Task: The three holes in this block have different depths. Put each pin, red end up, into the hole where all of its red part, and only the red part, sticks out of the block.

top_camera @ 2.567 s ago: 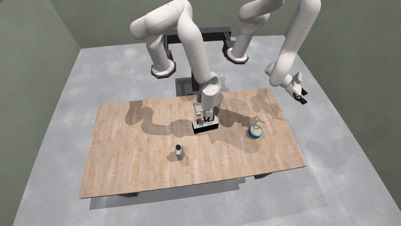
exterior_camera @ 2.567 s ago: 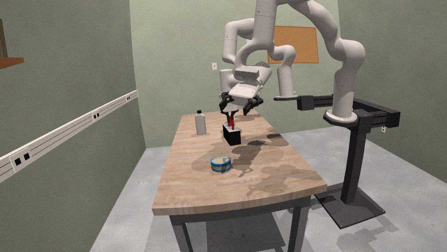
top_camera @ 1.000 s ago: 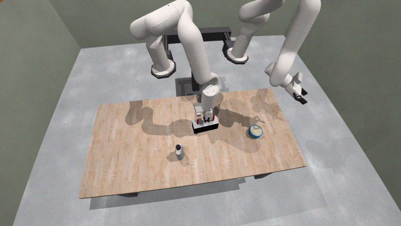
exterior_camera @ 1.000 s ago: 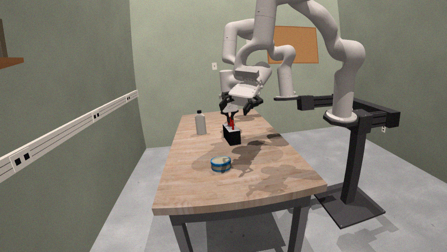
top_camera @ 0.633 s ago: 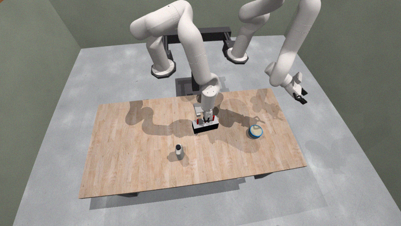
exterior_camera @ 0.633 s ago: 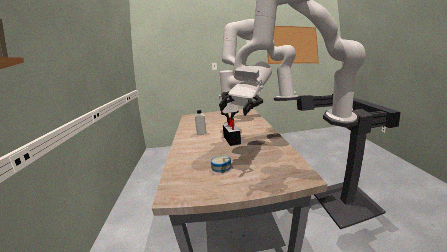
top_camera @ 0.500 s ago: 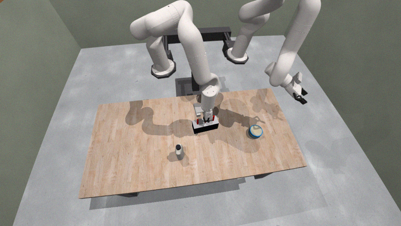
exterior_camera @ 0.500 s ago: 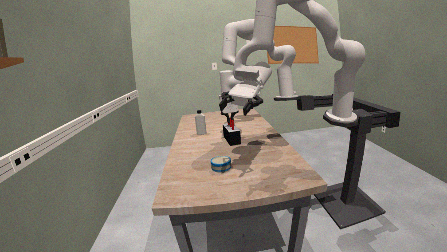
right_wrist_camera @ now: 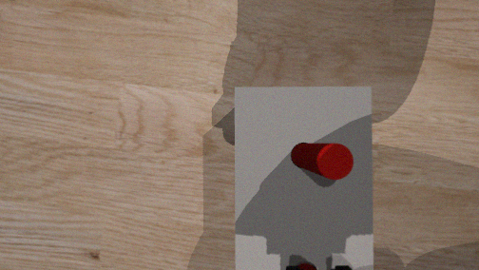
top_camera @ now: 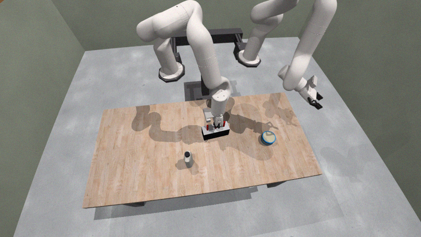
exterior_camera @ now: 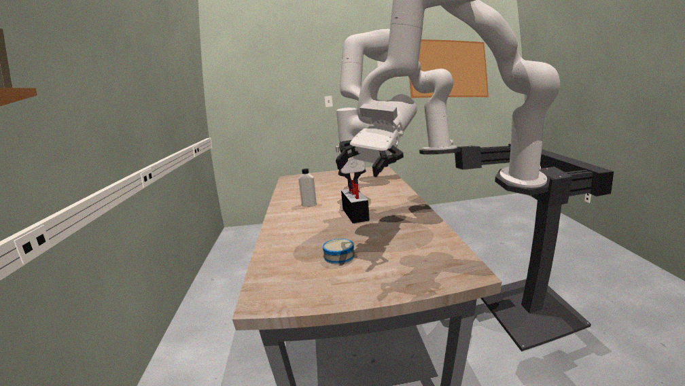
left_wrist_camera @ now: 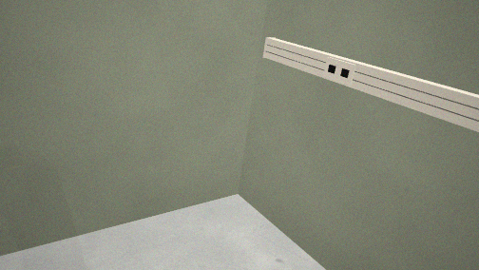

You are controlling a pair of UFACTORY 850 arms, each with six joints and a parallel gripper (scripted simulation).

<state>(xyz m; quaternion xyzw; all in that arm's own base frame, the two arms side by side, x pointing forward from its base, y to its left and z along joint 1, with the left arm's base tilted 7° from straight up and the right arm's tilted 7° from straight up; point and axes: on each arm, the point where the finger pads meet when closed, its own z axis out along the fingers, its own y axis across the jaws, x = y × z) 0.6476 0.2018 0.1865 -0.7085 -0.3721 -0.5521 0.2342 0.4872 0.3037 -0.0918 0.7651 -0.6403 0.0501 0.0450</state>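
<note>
Right now the black block is 9 cm below my right hand. Round my right hand: round blue-rimmed tin (36 cm to the left, 15 cm ahead, 12 cm below); grey bottle (23 cm to the right, 17 cm ahead, 2 cm below).
</note>
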